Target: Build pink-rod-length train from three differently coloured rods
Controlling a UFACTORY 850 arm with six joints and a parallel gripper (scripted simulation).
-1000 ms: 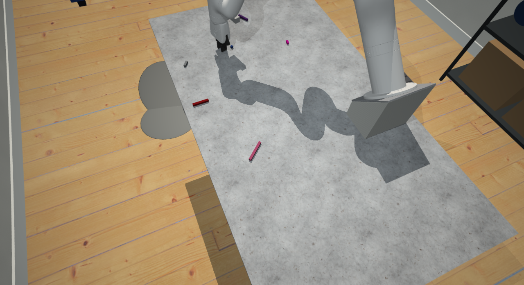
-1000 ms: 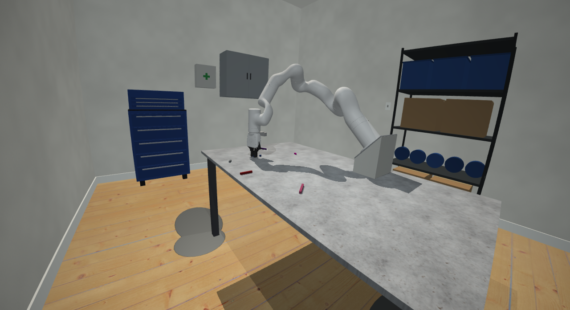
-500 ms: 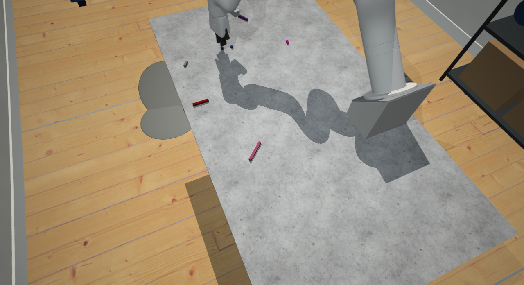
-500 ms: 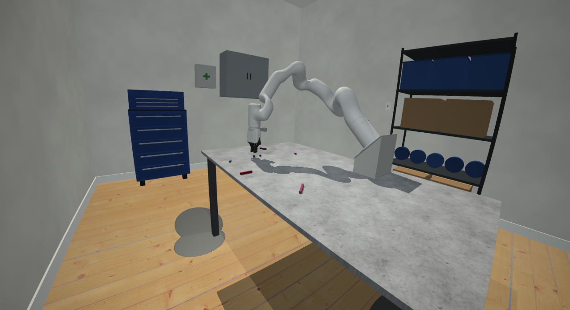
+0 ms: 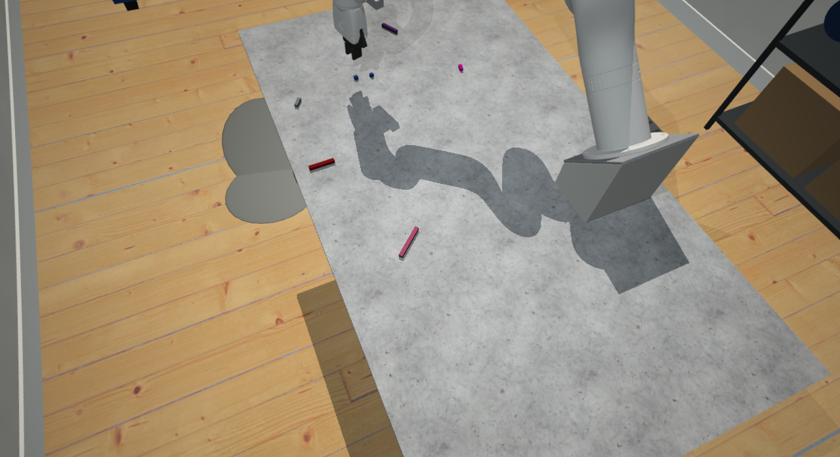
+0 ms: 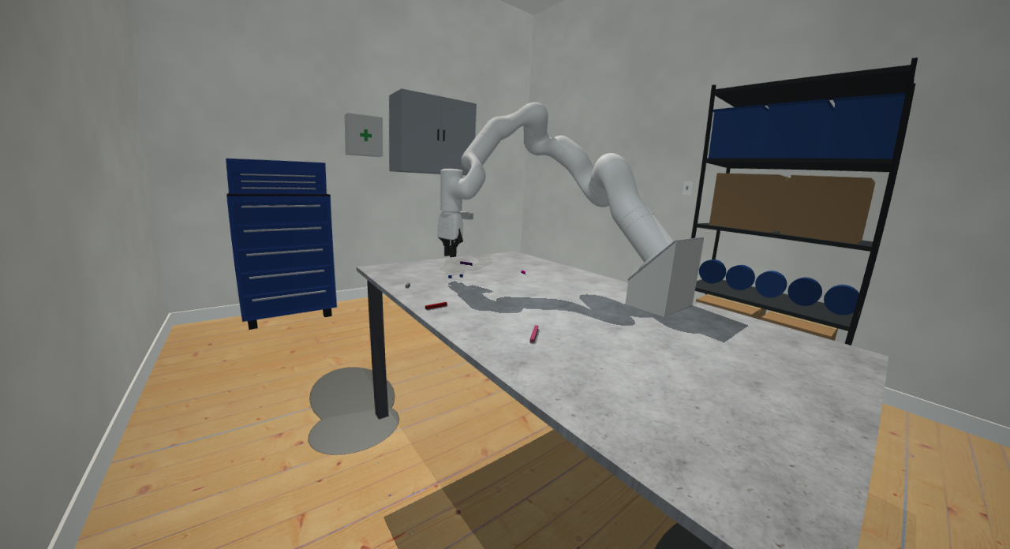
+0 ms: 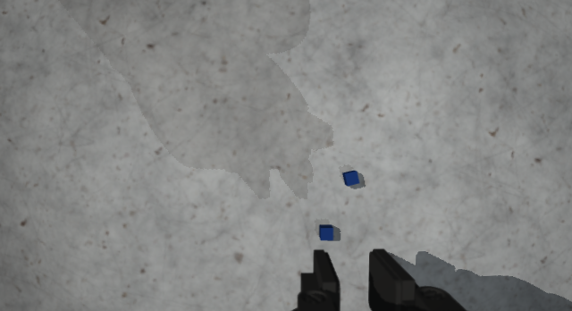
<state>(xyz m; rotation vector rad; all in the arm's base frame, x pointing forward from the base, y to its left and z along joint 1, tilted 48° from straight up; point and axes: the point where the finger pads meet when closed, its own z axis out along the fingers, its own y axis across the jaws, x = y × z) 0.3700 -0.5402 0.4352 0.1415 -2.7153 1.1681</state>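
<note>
Right now the magenta rod is 310 mm behind my hand, 120 mm to the left of it and 100 mm below it. Round my hand: grey rod: 200 mm ahead, 100 mm below, 10 mm to the left; then red rod: 250 mm to the left, 230 mm ahead, 100 mm below; then purple rod: 200 mm behind, 160 mm to the right, 100 mm below.
</note>
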